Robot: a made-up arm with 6 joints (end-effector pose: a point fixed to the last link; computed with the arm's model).
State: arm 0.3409 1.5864 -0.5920 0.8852 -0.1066 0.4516
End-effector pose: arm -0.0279 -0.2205 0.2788 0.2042 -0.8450 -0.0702 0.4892
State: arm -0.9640 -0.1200 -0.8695 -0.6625 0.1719 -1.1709
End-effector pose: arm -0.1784 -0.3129 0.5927 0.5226 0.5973 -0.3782 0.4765
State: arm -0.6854 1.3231 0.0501 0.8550 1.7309 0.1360
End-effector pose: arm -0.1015 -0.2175 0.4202 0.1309 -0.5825 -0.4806 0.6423
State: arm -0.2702 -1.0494 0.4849 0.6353 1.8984 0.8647
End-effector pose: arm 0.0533 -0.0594 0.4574 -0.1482 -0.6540 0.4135 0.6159
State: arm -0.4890 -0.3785 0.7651 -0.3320 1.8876 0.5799
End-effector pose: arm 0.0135 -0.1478 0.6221 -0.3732 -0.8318 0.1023 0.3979
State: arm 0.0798 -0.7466 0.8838 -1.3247 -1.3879 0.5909
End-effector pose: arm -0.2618 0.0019 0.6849 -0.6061 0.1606 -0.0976 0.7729
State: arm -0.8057 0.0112 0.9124 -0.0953 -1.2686 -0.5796
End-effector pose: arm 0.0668 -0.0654 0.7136 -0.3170 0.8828 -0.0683 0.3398
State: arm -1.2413 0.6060 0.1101 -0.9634 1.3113 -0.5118
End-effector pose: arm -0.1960 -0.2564 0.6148 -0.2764 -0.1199 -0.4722 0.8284
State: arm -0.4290 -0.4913 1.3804 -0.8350 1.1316 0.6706
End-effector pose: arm -0.1306 -0.0516 0.6670 -0.5515 -0.7793 0.2445 0.1698
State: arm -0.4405 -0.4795 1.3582 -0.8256 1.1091 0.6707
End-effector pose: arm -0.1284 -0.0551 0.6690 -0.5623 -0.7674 0.2423 0.1903
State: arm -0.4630 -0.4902 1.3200 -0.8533 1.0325 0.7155
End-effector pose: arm -0.1315 -0.0604 0.6732 -0.5816 -0.7525 0.2332 0.2026
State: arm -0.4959 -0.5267 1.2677 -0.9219 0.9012 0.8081
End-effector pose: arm -0.1398 -0.0665 0.6798 -0.6088 -0.7342 0.2206 0.2042
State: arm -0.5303 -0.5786 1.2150 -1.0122 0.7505 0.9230
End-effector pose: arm -0.1501 -0.0713 0.6870 -0.6365 -0.7153 0.2110 0.1968
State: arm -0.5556 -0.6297 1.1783 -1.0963 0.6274 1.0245
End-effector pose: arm -0.1592 -0.0741 0.6924 -0.6557 -0.7028 0.2062 0.1831
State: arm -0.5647 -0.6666 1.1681 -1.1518 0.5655 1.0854
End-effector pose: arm -0.1659 -0.0749 0.6941 -0.6615 -0.7028 0.2029 0.1653
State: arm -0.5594 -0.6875 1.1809 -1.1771 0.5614 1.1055
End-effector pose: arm -0.1704 -0.0745 0.6926 -0.6556 -0.7138 0.1987 0.1455
